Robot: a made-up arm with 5 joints. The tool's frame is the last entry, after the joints.
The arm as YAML. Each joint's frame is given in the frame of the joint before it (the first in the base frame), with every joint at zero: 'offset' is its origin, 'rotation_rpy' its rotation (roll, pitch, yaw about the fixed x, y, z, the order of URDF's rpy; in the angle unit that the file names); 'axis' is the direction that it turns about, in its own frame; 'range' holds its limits. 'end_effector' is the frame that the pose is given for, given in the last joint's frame.
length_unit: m
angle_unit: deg
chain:
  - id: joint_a
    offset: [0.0, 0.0, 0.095]
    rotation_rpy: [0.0, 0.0, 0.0]
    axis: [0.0, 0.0, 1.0]
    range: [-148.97, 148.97]
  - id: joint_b
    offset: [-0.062, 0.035, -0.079]
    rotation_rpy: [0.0, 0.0, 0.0]
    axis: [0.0, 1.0, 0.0]
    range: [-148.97, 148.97]
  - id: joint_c
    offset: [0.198, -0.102, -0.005]
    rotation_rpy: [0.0, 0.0, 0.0]
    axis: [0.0, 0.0, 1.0]
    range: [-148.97, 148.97]
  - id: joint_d
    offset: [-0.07, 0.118, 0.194]
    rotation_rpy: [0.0, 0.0, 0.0]
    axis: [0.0, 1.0, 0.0]
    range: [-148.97, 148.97]
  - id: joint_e
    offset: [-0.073, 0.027, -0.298]
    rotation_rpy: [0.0, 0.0, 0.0]
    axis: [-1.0, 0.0, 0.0]
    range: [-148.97, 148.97]
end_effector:
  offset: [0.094, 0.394, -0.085]
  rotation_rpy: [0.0, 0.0, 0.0]
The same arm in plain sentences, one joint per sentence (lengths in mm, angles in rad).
The arm has five revolute joints in a row. What follows holds with every joint at zero, and every direction is one of the base frame's. Joint 1 lies 95 mm along +z from the base frame's origin and rotates about +z, from -2.6 to 2.6 rad. Joint 2 lies 62 mm along -x and 35 mm along +y and 79 mm along -z from joint 1 and rotates about +y, from -2.6 to 2.6 rad. Joint 3 lies 198 mm along +x and 102 mm along -y and 5 mm along -z from joint 2 and rotates about +z, from -2.6 to 2.6 rad. Joint 4 lies 70 mm along -x and 118 mm along +y and 194 mm along +z from joint 3 and rotates about +y, from -2.6 to 2.6 rad. Joint 5 lies 73 mm along -x and 27 mm along +y and 298 mm along -z from joint 4 and rotates about -x, from -2.6 to 2.6 rad. The tool frame, which is the frame that the pose is given for, lies 94 mm along +x and 394 mm along +y and 85 mm along -z from joint 5; its axes are parallel to the base frame's.
